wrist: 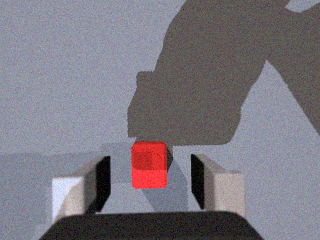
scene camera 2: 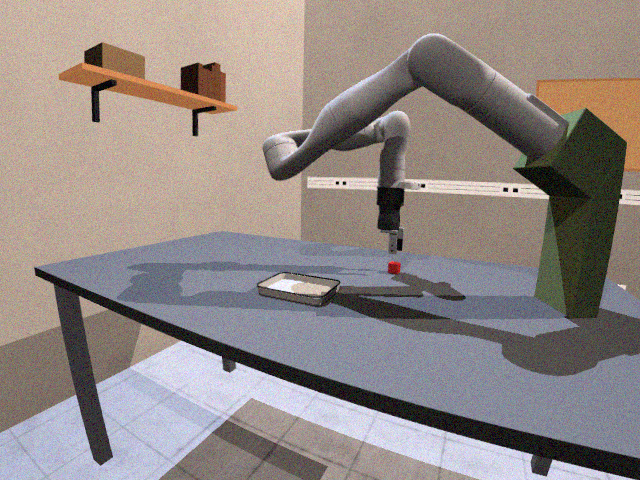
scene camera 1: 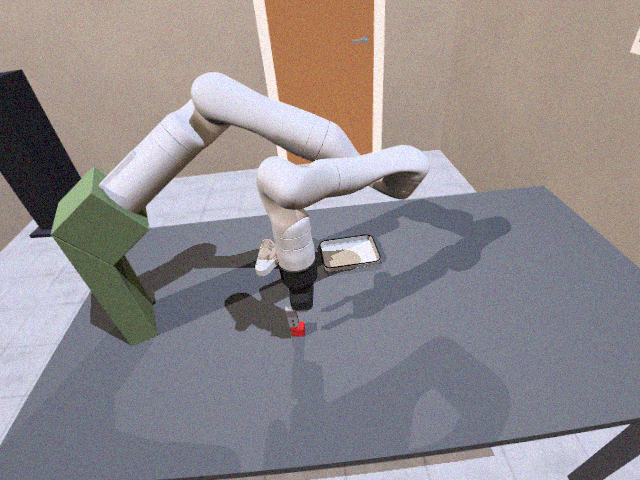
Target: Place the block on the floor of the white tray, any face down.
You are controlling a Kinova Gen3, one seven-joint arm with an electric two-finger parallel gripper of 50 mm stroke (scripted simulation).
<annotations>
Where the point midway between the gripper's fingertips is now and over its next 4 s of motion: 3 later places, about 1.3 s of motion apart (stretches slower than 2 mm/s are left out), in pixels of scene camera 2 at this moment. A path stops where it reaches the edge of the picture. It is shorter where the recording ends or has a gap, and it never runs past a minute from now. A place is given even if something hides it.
The gripper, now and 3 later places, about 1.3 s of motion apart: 395, 251; 394, 259; 394, 270; 395, 257
</annotations>
